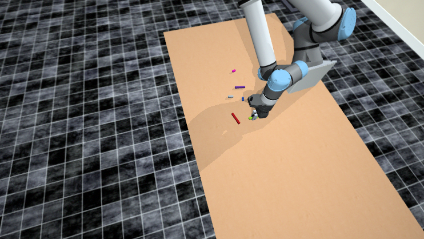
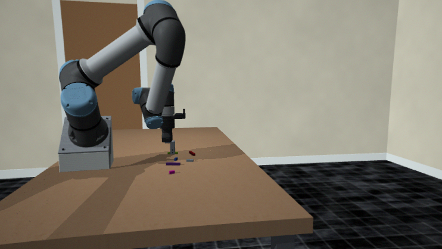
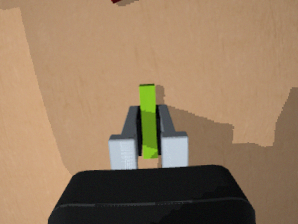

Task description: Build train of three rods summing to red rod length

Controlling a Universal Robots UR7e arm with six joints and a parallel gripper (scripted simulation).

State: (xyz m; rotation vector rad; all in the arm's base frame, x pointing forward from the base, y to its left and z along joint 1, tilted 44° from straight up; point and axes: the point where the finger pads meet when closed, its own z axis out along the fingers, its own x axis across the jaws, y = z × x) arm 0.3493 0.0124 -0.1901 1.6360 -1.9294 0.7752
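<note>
Now: the grey rod 6 cm ahead of my hand, 17 cm to the right of it and 1 cm below it. The rest, counted from my hand: red rod (9 cm ahead, 3 cm to the right, 1 cm below); purple rod (1 cm behind, 21 cm to the right, 1 cm below); lime rod (1 cm below).
</note>
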